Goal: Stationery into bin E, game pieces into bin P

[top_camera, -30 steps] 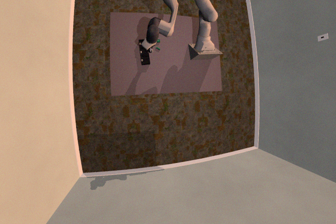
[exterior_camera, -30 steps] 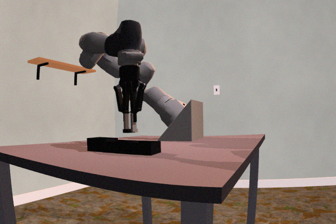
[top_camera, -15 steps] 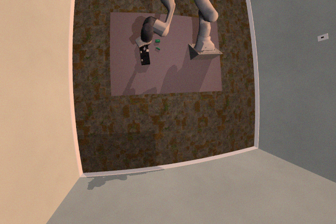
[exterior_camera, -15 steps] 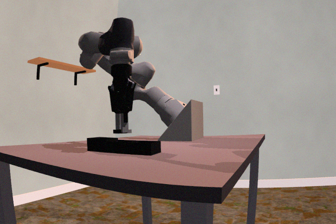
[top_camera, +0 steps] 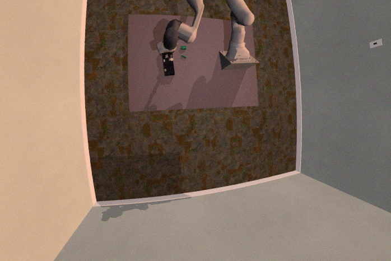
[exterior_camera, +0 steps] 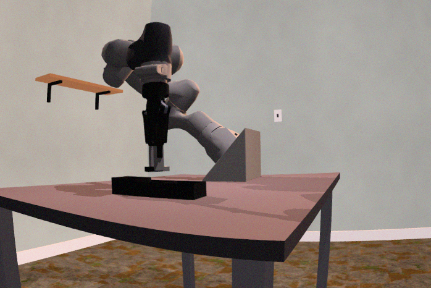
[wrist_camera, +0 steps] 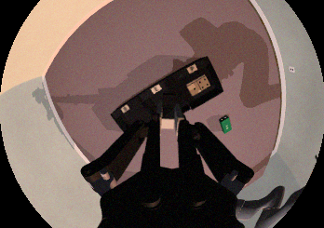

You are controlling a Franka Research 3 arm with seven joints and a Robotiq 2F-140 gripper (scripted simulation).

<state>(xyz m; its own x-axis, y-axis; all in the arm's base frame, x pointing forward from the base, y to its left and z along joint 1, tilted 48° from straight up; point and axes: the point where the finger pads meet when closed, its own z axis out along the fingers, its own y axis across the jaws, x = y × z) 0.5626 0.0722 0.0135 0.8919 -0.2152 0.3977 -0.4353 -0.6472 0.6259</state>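
Right now the black bin row is 10 mm ahead of my hand and 80 mm below it. Round my hand: green cylinder (130 mm behind, 50 mm to the right, 90 mm below); flat green block (120 mm behind, 130 mm to the right, 90 mm below); white spotted piece (10 mm ahead, 80 mm to the right, 80 mm below).
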